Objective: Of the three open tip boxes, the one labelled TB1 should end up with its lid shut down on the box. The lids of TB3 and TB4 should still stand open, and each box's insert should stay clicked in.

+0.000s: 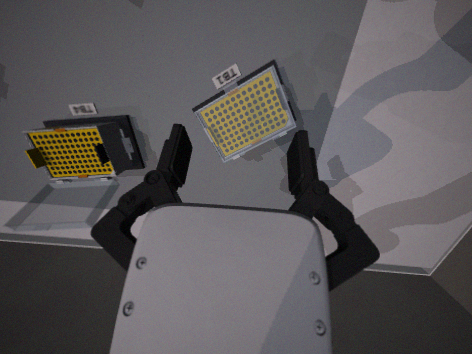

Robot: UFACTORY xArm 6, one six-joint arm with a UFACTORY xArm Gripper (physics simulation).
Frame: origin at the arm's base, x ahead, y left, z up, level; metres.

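Where they show: gripper, fingertip midpoint: (239, 138).
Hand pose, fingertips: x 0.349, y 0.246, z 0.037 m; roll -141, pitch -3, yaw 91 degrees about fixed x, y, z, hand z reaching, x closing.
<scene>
After its pixels a point has its place.
The box labelled TB1 (245, 114) {x 0.341, y 0.254, z -0.078 m} is at the upper middle, turned at an angle. Its clear lid lies over the yellow insert with its grid of holes, and no lid stands out from the box. The box labelled TB4 (72, 152) {x 0.418, y -0.030, z -0.098 m} is at the left, with its yellow insert uncovered. Its clear lid (65, 204) {x 0.494, y -0.031, z -0.057 m} stands open on the side toward the table edge. Both inserts appear seated. My gripper (239, 138) {x 0.349, y 0.246, z 0.038 m} is wide open and empty, its fingers appearing on either side of the lower part of TB1, with the box beyond them. TB3 does not show.
The TB1 label (226, 76) {x 0.290, y 0.221, z -0.153 m} and the TB4 label (83, 109) {x 0.355, y -0.036, z -0.153 m} lie beside their boxes. A dark block with a metal latch (120, 145) {x 0.412, y 0.031, z -0.132 m} stands at the right side of TB4. The table's front edge runs behind my gripper, with a corner at the lower right.
</scene>
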